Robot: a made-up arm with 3 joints. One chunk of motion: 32 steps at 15 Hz.
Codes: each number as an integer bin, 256 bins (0 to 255) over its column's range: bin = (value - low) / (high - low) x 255, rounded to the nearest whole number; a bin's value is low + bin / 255 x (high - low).
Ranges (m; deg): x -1.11..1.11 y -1.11..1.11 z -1.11..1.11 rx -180..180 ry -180..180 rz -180..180
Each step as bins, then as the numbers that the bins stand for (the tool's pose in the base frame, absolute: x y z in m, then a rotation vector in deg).
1 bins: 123 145 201 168 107 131
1 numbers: -0.0392 0.1524 0.6399 57.18 -28.94 4.94
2 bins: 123 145 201 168 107 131
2 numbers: -0.0392 0.1524 0.6399 57.18 -28.94 4.94
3 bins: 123 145 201 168 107 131
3 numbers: -0.0392 0.1524 0.6399 57.18 -28.94 4.94
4 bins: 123 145 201 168 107 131
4 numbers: -0.0392 0.1524 0.6399 57.18 -28.94 4.94
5 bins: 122 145 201 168 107 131
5 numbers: -0.0479 0.1524 0.6399 57.18 -28.94 4.94
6 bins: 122 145 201 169 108 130
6 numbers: -0.0479 0.1524 0.6399 58.59 -27.53 3.53
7 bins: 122 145 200 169 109 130
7 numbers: -0.0479 0.1524 0.6312 58.59 -26.12 3.53
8 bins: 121 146 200 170 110 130
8 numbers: -0.0566 0.1611 0.6312 60.00 -24.71 3.53
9 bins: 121 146 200 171 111 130
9 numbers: -0.0566 0.1611 0.6312 61.41 -23.29 3.53
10 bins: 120 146 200 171 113 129
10 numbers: -0.0653 0.1611 0.6312 61.41 -20.47 2.12
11 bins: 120 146 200 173 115 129
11 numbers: -0.0653 0.1611 0.6312 64.24 -17.65 2.12
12 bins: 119 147 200 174 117 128
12 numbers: -0.0740 0.1698 0.6312 65.65 -14.82 0.71
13 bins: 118 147 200 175 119 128
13 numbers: -0.0827 0.1698 0.6312 67.06 -12.00 0.71
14 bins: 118 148 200 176 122 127
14 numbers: -0.0827 0.1785 0.6312 68.47 -7.76 -0.71
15 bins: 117 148 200 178 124 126
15 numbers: -0.0914 0.1785 0.6312 71.29 -4.94 -2.12
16 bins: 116 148 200 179 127 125
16 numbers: -0.1001 0.1785 0.6312 72.71 -0.71 -3.53
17 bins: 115 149 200 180 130 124
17 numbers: -0.1088 0.1872 0.6312 74.12 3.53 -4.94
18 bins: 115 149 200 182 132 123
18 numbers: -0.1088 0.1872 0.6312 76.94 6.35 -6.35
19 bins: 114 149 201 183 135 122
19 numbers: -0.1175 0.1872 0.6399 78.35 10.59 -7.76
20 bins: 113 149 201 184 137 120
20 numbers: -0.1262 0.1872 0.6399 79.76 13.41 -10.59
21 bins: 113 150 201 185 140 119
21 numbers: -0.1262 0.1959 0.6399 81.18 17.65 -12.00
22 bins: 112 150 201 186 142 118
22 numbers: -0.1349 0.1959 0.6399 82.59 20.47 -13.41
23 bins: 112 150 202 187 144 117
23 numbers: -0.1349 0.1959 0.6486 84.00 23.29 -14.82
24 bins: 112 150 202 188 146 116
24 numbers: -0.1349 0.1959 0.6486 85.41 26.12 -16.24
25 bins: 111 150 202 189 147 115
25 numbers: -0.1436 0.1959 0.6486 86.82 27.53 -17.65
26 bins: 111 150 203 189 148 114
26 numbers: -0.1436 0.1959 0.6573 86.82 28.94 -19.06
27 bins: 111 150 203 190 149 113
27 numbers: -0.1436 0.1959 0.6573 88.24 30.35 -20.47
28 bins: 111 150 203 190 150 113
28 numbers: -0.1436 0.1959 0.6573 88.24 31.76 -20.47
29 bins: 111 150 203 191 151 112
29 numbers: -0.1436 0.1959 0.6573 89.65 33.18 -21.88
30 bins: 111 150 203 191 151 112
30 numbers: -0.1436 0.1959 0.6573 89.65 33.18 -21.88
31 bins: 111 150 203 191 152 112
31 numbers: -0.1436 0.1959 0.6573 89.65 34.59 -21.88
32 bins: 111 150 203 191 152 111
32 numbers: -0.1436 0.1959 0.6573 89.65 34.59 -23.29
